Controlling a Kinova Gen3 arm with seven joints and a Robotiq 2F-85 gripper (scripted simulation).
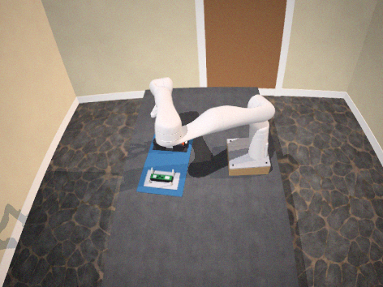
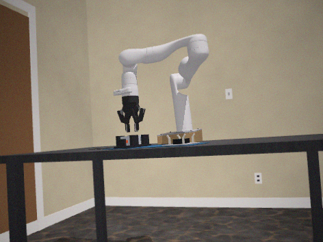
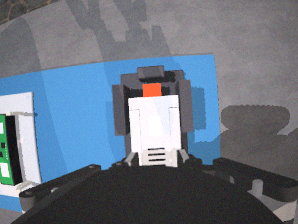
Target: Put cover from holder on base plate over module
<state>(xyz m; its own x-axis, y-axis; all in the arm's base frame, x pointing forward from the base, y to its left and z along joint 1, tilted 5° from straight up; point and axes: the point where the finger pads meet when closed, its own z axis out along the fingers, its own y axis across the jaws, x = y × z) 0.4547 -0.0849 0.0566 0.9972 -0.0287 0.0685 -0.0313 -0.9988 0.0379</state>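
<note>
Now: the white cover 6 cm below my hand.
</note>
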